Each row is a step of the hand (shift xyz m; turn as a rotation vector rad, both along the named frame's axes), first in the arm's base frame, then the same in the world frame.
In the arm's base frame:
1: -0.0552 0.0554 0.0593 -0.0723 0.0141 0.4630
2: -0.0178 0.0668 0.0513 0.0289 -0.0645 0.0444
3: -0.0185 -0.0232 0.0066 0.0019 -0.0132 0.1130
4: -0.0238 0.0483 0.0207 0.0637 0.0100 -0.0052
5: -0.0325 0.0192 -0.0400 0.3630 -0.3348 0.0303
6: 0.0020 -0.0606 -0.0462 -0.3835 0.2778 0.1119
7: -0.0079 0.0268 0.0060 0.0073 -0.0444 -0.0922
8: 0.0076 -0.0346 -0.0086 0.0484 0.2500 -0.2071
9: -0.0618 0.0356 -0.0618 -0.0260 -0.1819 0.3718
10: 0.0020 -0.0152 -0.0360 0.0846 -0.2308 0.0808
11: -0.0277 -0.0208 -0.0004 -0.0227 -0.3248 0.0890
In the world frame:
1: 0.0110 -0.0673 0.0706 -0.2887 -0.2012 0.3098
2: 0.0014 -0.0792 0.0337 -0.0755 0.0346 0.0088
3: -0.0047 0.0204 0.0220 -0.0882 -0.0369 0.0616
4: 0.0188 -0.0487 0.0245 -0.0265 -0.0155 -0.0569
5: 0.0548 0.0045 0.0026 -0.3629 0.2360 -0.2395
6: 0.0062 0.0736 -0.0187 0.2470 -0.2433 0.3414
7: 0.0115 -0.0254 0.0062 0.0434 0.0782 -0.0502
8: -0.0128 0.0335 -0.0063 0.2306 -0.1410 -0.1861
9: 0.0934 0.0032 0.0128 -0.3323 0.0065 0.2480
10: 0.0183 0.0287 -0.0192 -0.2035 0.1598 0.0047
11: 0.0064 0.0225 0.0255 -0.1916 0.2549 0.1106

